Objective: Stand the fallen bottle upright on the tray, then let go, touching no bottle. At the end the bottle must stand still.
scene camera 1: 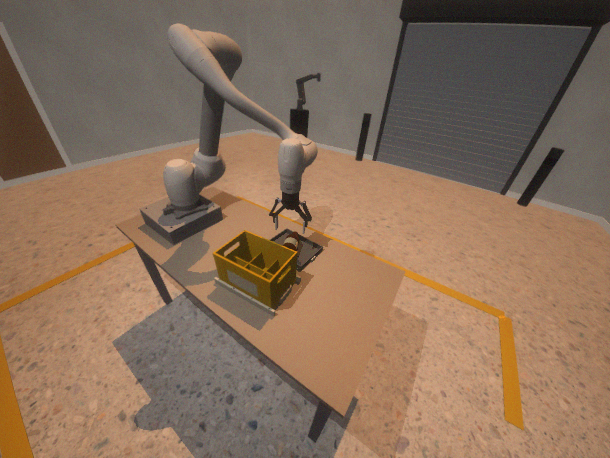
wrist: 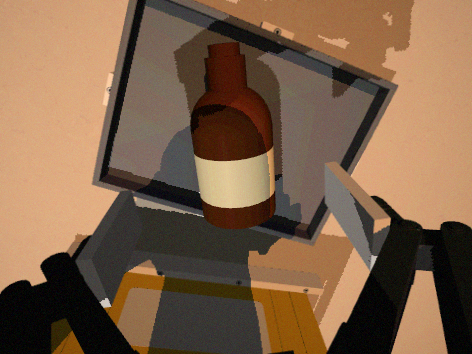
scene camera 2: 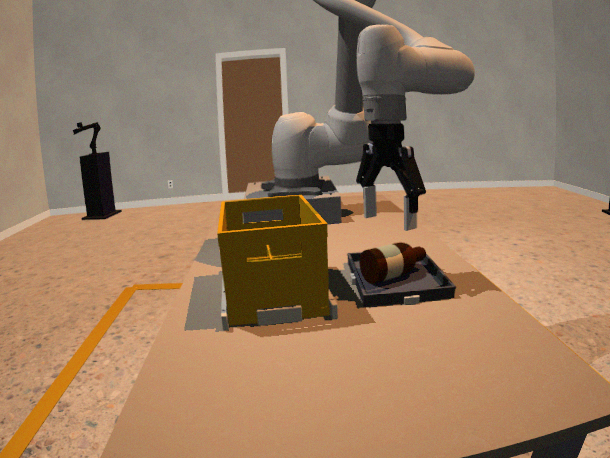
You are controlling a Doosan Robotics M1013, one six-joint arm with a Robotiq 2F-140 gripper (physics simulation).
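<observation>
The brown bottle with a cream label lies on its side in the dark tray. Its neck points away from the yellow crate. In the wrist view its base overlaps the tray's crate-side rim; whether it touches that rim I cannot tell. My gripper is open and empty. It points down, with its fingertips above the bottle and apart from it. In the wrist view the fingers stand left and right of the bottle's base end.
The yellow crate with inner dividers stands close beside the tray and rises above its rim. Light brackets hold its foot. Small clips sit at the tray's outer walls. The arm's base block stands at the table's far end.
</observation>
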